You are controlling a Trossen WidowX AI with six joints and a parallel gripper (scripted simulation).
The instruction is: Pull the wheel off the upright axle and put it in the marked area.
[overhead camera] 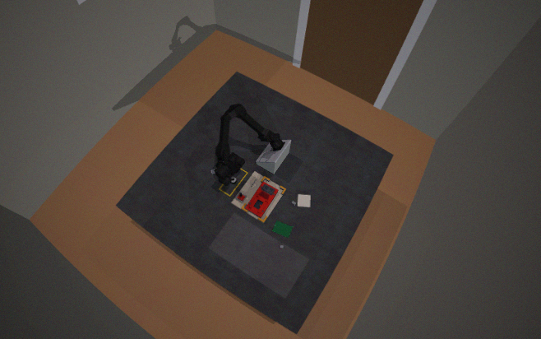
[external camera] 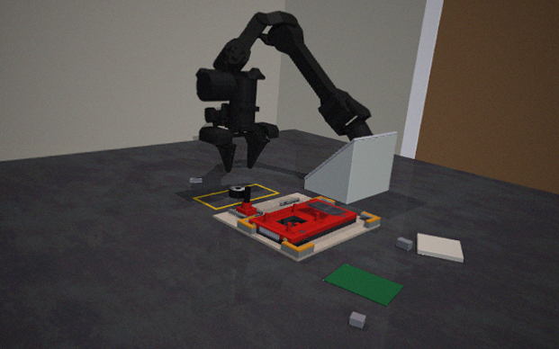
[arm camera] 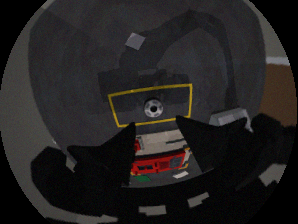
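The dark wheel lies 5 cm below my gripper tip. The rest, counted from my gripper tip: green pad 40 cm to the left, 13 cm ahead, 6 cm below; beige tile 43 cm to the left, 9 cm behind, 6 cm below; black axle 9 cm to the left, 7 cm ahead, 3 cm below.
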